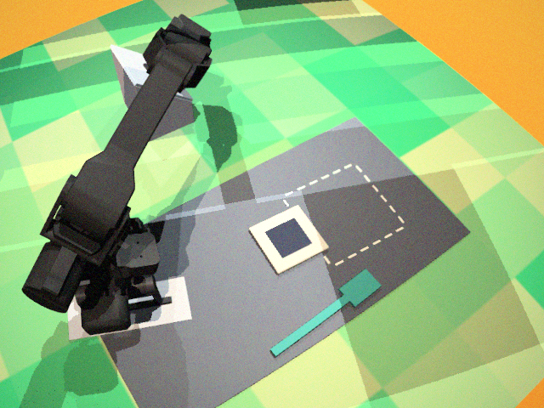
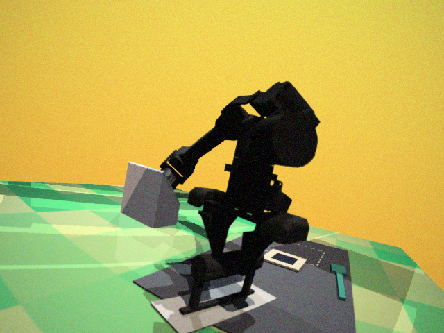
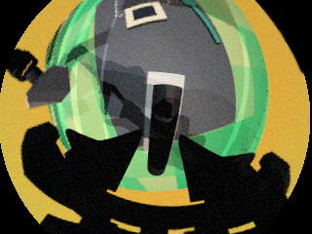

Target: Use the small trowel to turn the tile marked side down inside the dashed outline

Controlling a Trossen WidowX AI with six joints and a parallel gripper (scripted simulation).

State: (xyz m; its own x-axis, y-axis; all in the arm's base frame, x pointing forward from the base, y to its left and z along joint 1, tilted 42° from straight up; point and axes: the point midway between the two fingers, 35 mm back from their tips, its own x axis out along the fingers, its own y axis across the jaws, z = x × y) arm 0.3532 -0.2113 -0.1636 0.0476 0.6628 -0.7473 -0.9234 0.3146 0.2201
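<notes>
Now: gripper tip 5 cm short of the grey mat, 26 cm to the right of it and 8 cm above it. The rest, counted from my gripper tip: cream tile: 4 cm ahead, 29 cm to the left, 6 cm below; teal trowel: 19 cm ahead, 28 cm to the left, 6 cm below.
</notes>
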